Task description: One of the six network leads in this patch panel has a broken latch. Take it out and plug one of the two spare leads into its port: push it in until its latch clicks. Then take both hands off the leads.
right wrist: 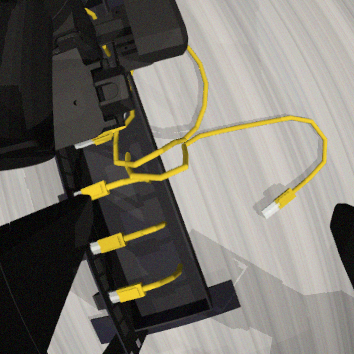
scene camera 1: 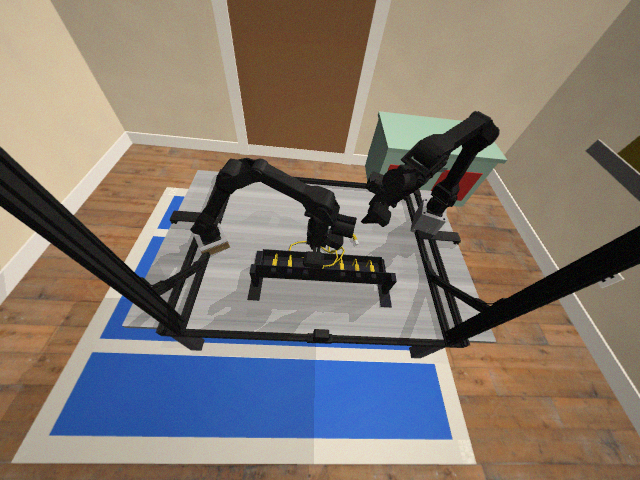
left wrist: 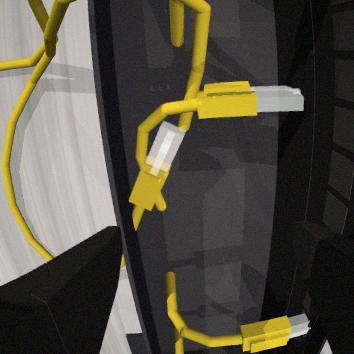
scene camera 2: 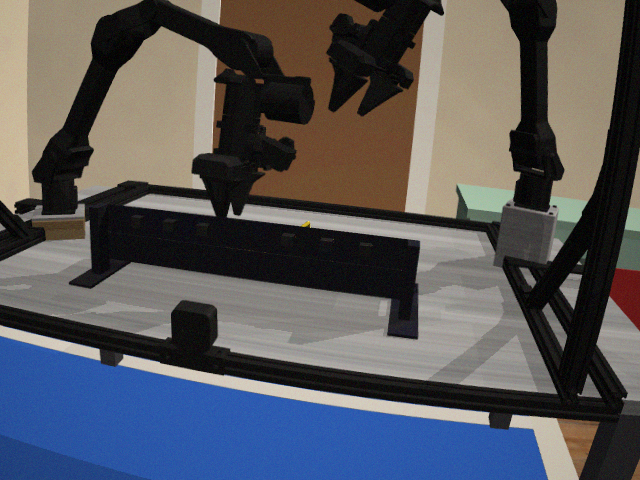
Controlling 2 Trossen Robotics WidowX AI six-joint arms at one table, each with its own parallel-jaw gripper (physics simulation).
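Seen in the pictures: left gripper, fingertip midpoint: (left wrist: 209, 236); right gripper, fingertip midpoint: (right wrist: 219, 212) (scene camera 1: 365, 213) (scene camera 2: 346, 112); left arm's base, link origin: (scene camera 1: 210, 236) (scene camera 2: 59, 210); right arm's base, link origin: (scene camera 1: 434, 209) (scene camera 2: 532, 206).
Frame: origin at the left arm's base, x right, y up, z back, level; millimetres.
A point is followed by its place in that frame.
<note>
The black patch panel (scene camera 1: 325, 277) @[y 5, x 359, z -290 mm] (scene camera 2: 258, 258) @[y 11, x 364, z -298 mm] stands mid-table. My left gripper (scene camera 2: 229, 212) @[y 49, x 284, z -274 mm] (left wrist: 209, 236) @[y 49, x 284, z -274 mm] is open above it, with nothing between its fingers. In the left wrist view, one yellow lead (left wrist: 227, 100) @[y 10, x 319, z -300 mm] is raised in the tray, its whole clear plug showing, apparently out of its port. A spare lead's plug (left wrist: 156, 167) @[y 1, x 275, z -292 mm] rests over the tray's rear edge. Another lead (left wrist: 265, 334) @[y 46, x 272, z -200 mm] points into the port row. Three leads (right wrist: 95, 190) @[y 51, x 365, z -349 mm] (right wrist: 111, 242) @[y 51, x 394, z -393 mm] (right wrist: 130, 292) @[y 51, x 422, z -437 mm] sit in the ports at the right. The other spare (right wrist: 285, 199) @[y -31, x 246, z -518 mm] (scene camera 1: 355, 240) @[y -37, x 258, z -510 mm] lies on the table. My right gripper (scene camera 2: 346, 112) @[y 218, x 310, z -442 mm] is open, high behind the panel.
Looping yellow cables (right wrist: 240, 127) @[y -38, x 206, z -419 mm] run behind the panel and across its tray. The panel's feet (scene camera 1: 254, 291) @[y -40, x 267, z -59 mm] (scene camera 1: 385, 297) @[y -40, x 516, z -456 mm] stick out in front. A black frame (scene camera 1: 248, 334) @[y -49, x 389, z 14 mm] edges the table. The left wrist hides the panel's middle in scene camera 1.
</note>
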